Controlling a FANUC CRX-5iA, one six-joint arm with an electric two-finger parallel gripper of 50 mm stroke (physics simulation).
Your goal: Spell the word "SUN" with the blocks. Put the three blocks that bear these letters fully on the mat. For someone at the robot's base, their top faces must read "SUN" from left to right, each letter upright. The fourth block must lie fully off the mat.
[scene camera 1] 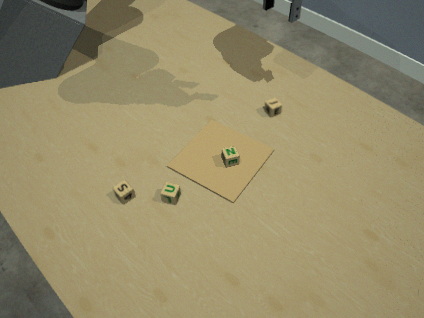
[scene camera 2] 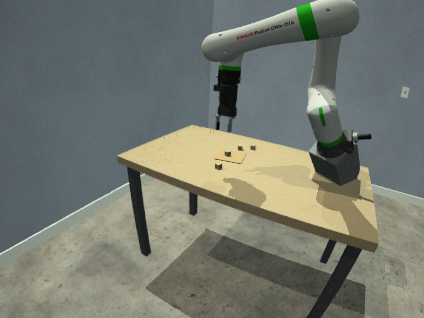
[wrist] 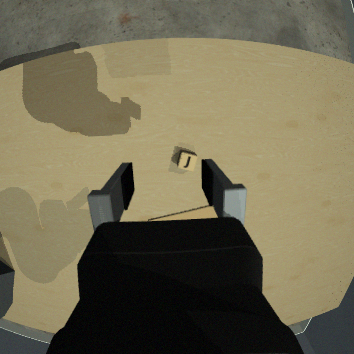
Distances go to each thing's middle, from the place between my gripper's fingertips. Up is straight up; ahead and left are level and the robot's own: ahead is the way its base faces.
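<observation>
Here is the mat (scene camera 1: 200, 160), and my hand is 19 cm above it. My hand is also 6 cm short of the mat and 18 cm to the left of it.
</observation>
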